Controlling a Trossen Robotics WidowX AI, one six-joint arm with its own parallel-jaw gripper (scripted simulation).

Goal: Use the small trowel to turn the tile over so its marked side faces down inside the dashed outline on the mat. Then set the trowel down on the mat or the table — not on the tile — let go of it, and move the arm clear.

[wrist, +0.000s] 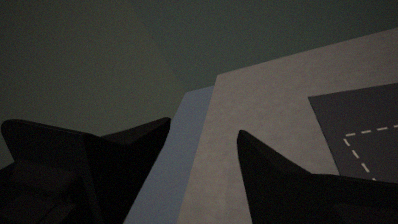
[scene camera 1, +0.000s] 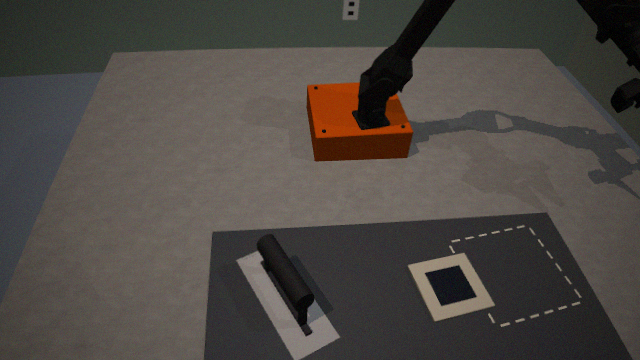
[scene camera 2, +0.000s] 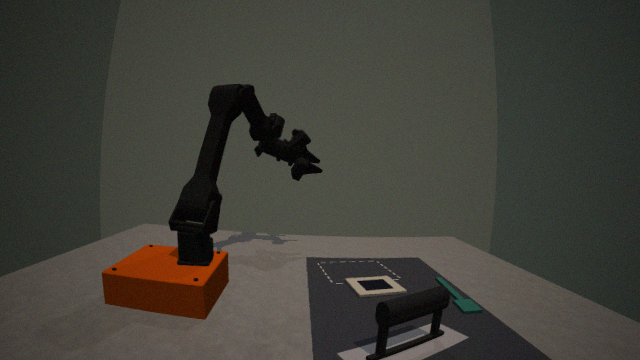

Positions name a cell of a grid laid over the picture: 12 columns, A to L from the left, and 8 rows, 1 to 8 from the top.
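Scene camera 1: dark mat (scene camera 1: G7). Scene camera 2: my gripper (scene camera 2: G4) open, holding nothing; dark mat (scene camera 2: G8). Wrist view: my gripper (wrist: G5).
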